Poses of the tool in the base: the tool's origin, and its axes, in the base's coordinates. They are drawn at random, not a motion.
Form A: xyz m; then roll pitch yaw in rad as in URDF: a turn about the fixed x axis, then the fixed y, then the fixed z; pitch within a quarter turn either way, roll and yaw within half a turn.
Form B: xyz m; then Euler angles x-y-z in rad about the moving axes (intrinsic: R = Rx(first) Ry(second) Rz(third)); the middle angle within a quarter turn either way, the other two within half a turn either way. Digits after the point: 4 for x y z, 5 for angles.
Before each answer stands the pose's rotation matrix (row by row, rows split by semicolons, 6 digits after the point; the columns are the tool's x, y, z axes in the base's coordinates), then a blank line. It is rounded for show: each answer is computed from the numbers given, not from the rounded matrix.
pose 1, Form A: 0.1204 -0.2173 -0.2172 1.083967 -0.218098 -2.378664
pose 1, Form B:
-0.705692 0.461515 -0.537590; -0.674671 -0.206000 0.708790; 0.216373 0.862884 0.456743

0.1204 -0.2173 -0.2172 -0.99837 -0.56758 -2.56242
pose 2, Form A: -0.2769 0.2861 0.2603 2.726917 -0.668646 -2.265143
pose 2, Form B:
-0.502092 -0.543522 -0.672672; -0.602991 0.777587 -0.178214; 0.619924 0.316135 -0.718159

-0.2769 0.2861 0.2603 2.89835 -0.73781 2.31659
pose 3, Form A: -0.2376 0.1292 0.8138 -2.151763 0.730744 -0.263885
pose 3, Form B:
0.718900 -0.681762 -0.135585; -0.194237 -0.384310 0.902540; -0.667424 -0.622501 -0.408703

-0.2376 0.1292 0.8138 -1.99601 -0.13600 0.75889
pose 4, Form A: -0.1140 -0.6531 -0.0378 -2.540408 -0.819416 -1.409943
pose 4, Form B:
0.109333 -0.747822 0.654835; -0.673836 -0.540069 -0.504253; 0.730747 -0.386119 -0.562957

-0.1140 -0.6531 -0.0378 2.41115 0.71396 1.42562
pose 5, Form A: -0.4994 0.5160 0.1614 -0.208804 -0.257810 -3.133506
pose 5, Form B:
-0.966919 -0.044939 0.251094; -0.007819 -0.978675 -0.205266; 0.254964 -0.200439 0.945948

-0.4994 0.5160 0.1614 0.21368 0.25381 3.09515
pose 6, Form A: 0.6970 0.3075 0.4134 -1.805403 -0.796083 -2.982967
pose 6, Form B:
-0.690729 -0.723039 -0.010402; -0.110496 0.119752 -0.986636; 0.714622 -0.680349 -0.162609

0.6970 0.3075 0.4134 1.73414 -0.01040 2.33334
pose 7, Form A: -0.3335 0.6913 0.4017 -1.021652 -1.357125 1.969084
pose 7, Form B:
-0.082241 -0.804396 -0.588374; 0.195451 0.565891 -0.800978; 0.977259 -0.180872 0.110681

-0.3335 0.6913 0.4017 1.43348 -0.62905 1.67268
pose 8, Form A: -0.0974 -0.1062 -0.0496 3.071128 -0.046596 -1.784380
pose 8, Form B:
-0.211733 -0.974157 -0.078655; -0.976217 0.214642 -0.030484; 0.046579 0.070330 -0.996436

-0.0974 -0.1062 -0.0496 3.11101 -0.07874 1.78482
